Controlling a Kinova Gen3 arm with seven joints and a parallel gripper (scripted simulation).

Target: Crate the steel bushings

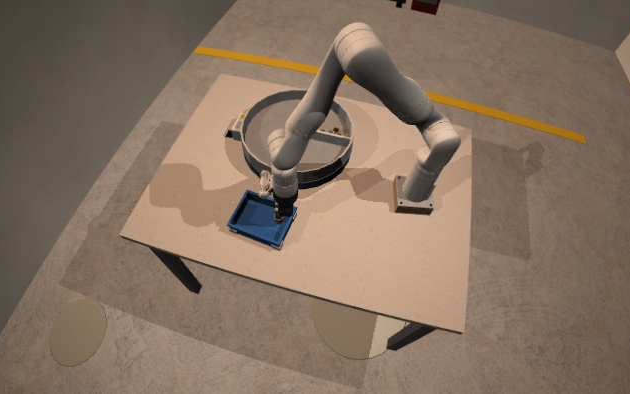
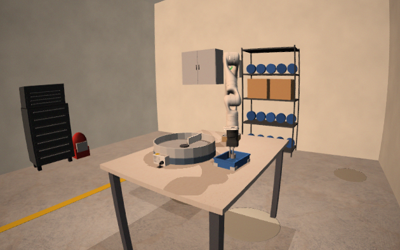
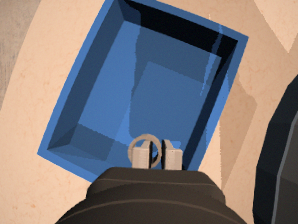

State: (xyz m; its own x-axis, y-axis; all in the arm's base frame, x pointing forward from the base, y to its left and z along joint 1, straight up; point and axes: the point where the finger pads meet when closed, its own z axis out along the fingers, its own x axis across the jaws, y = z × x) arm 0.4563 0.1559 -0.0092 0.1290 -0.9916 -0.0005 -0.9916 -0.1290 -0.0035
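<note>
The blue crate lies 5 cm ahead of my hand, 2 cm to the left of it and 2 cm below it.
</note>
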